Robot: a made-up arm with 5 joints. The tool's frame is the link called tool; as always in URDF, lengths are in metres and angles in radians. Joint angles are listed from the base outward. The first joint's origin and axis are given. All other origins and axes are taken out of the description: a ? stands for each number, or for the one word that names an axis. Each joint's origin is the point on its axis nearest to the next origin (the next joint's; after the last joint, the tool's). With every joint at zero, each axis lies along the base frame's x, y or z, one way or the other. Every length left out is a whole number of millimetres.
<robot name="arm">
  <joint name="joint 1" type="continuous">
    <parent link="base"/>
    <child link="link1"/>
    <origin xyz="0.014 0 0.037" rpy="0 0 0"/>
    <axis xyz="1 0 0"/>
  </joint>
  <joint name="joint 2" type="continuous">
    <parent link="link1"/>
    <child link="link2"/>
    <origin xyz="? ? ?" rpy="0 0 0"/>
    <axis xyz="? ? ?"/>
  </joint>
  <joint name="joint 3" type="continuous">
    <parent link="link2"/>
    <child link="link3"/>
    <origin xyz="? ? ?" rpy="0 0 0"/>
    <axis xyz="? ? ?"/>
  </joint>
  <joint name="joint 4" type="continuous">
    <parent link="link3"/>
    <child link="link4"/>
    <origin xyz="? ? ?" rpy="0 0 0"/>
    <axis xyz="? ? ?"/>
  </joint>
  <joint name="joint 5" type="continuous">
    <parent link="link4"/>
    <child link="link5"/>
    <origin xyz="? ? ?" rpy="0 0 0"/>
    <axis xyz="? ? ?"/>
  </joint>
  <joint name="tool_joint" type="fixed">
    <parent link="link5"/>
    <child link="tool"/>
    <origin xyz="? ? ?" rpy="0 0 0"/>
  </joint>
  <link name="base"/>
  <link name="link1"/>
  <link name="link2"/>
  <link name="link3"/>
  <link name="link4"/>
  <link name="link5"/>
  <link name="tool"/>
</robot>
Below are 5 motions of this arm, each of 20 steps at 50 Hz.
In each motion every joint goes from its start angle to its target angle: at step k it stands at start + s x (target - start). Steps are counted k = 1, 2, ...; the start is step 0. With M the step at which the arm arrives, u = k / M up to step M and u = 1 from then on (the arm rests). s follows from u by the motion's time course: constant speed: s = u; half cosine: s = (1 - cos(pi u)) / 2; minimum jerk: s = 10 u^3 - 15 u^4 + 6 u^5.
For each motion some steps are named. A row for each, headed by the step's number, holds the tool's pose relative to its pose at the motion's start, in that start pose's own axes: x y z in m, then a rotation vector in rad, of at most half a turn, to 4 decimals.
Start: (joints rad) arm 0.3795 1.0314 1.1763 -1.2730 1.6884
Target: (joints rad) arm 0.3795 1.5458 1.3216 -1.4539 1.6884
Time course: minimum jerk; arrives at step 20
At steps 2, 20:
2: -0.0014 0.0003 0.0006 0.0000 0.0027 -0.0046
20: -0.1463 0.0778 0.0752 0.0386 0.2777 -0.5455

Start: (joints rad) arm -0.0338 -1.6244 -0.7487 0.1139 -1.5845
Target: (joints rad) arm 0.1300 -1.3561 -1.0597 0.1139 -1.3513
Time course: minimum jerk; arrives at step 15
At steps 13, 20:
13: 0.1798 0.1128 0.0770 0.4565 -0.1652 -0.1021
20: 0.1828 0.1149 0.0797 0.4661 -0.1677 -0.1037

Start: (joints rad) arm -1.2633 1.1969 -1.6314 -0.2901 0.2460
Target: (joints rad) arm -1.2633 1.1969 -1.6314 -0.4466 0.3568
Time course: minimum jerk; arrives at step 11
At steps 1, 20:
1: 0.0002 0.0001 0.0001 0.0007 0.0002 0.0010
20: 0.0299 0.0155 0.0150 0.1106 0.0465 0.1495

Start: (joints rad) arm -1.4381 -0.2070 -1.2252 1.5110 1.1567
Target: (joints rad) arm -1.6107 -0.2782 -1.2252 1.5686 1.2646
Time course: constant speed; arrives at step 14
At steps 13, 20:
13: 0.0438 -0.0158 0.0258 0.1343 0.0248 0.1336
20: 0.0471 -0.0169 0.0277 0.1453 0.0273 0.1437

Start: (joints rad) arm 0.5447 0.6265 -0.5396 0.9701 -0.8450
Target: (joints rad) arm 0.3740 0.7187 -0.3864 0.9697 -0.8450
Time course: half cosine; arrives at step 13
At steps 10, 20:
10: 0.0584 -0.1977 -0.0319 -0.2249 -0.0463 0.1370
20: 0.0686 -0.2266 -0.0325 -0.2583 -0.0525 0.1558

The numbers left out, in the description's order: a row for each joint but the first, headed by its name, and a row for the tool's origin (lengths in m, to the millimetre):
joint 2: xyz 0 0.169 -0.218, axis 0 0 1
joint 3: xyz -0.267 0.029 0, axis 0 1 0
joint 4: xyz 0.098 0 -0.277, axis 0 0 -1
joint 5: xyz -0.12 -0.361 0, axis 1 0 0
tool: xyz 0 0.083 -0.289

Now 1 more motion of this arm.
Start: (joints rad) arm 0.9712 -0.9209 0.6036 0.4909 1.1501
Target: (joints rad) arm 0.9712 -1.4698 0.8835 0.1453 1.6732
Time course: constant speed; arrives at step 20
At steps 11, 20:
11: -0.0647 0.1336 -0.0373 0.4028 0.0145 -0.2195
20: -0.0776 0.2331 -0.0456 0.7836 -0.0060 -0.3877

